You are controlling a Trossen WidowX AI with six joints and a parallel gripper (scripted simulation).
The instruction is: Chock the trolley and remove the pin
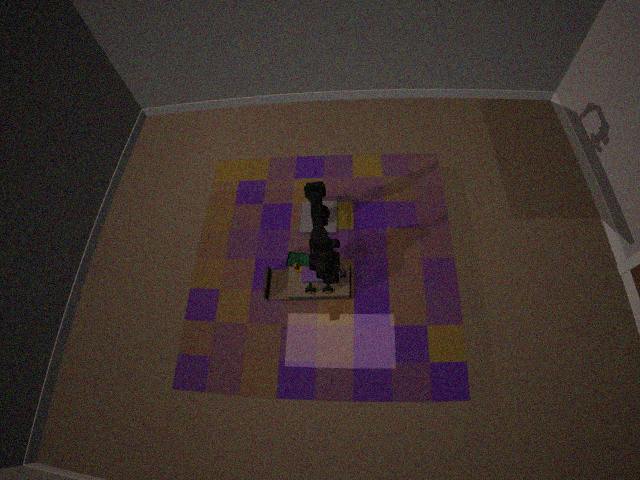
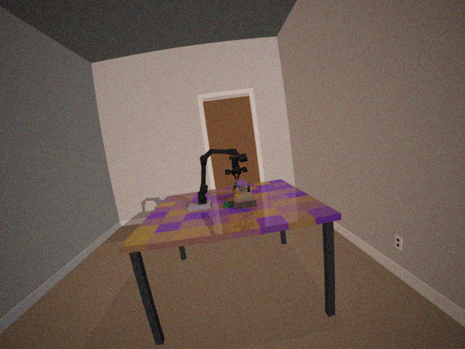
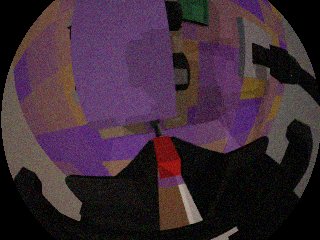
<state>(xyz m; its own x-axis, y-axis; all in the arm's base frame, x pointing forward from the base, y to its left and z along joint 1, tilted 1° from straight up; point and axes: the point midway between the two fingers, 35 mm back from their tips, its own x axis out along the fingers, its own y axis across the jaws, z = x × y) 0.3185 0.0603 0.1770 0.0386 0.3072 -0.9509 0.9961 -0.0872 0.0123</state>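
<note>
The green tray is 190 mm to the right of my gripper tip, 170 mm below it and 120 mm behind it. Round my gripper tip: red-headed stop pin: right at my gripper tip; ramp: 120 mm below, 90 mm to the right, 10 mm ahead; purple-topped trolley: 90 mm to the right, 50 mm below, 10 mm ahead.
</note>
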